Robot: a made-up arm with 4 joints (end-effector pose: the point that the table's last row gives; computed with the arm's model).
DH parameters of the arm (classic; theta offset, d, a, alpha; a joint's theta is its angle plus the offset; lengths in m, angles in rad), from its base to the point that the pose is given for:
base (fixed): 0 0.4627 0.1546 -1.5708
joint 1: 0 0.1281 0.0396 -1.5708
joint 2: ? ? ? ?
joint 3: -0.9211 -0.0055 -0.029 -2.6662
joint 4: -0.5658 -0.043 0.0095 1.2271
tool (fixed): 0.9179 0.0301 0 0
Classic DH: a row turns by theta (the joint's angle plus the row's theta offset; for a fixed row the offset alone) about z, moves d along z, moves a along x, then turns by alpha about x.
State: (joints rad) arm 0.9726 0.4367 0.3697 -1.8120
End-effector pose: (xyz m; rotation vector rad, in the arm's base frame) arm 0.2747 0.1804 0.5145 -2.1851 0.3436 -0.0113
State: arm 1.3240 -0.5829 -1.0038 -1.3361
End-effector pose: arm 0.3440 0.1166 0.4582 -0.5955 1.8369 0.3000
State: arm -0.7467 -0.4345 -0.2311 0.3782
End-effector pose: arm 0.0708 0.1013 0.5965 0.5168 0.0755 0.1093
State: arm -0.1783 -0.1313 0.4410 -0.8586
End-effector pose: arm 0.1275 0.1515 0.6090 -0.8928 -0.4333 -0.5802
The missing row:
joint 2: 1.1345 -0.1177 0.0093 -1.8817
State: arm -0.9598 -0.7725 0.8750 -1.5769
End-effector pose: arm 0.0588 0.1221 0.5106 -1.2604 -2.3056 -0.9075
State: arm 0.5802 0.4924 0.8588 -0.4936
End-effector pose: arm 0.2388 0.1691 0.5694 -1.2433 0.3684 -0.6017
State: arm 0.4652 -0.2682 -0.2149 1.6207
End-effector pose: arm 0.2267 0.1107 0.5624 1.8126 1.4913 -0.3835
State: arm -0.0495 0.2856 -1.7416 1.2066
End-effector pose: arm 0.1607 0.1105 0.5924 -2.8676 -0.7502 0.4379
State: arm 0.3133 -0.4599 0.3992 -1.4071
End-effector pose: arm 0.1874 0.1461 0.5975 -1.2711 -0.4608 -0.1180
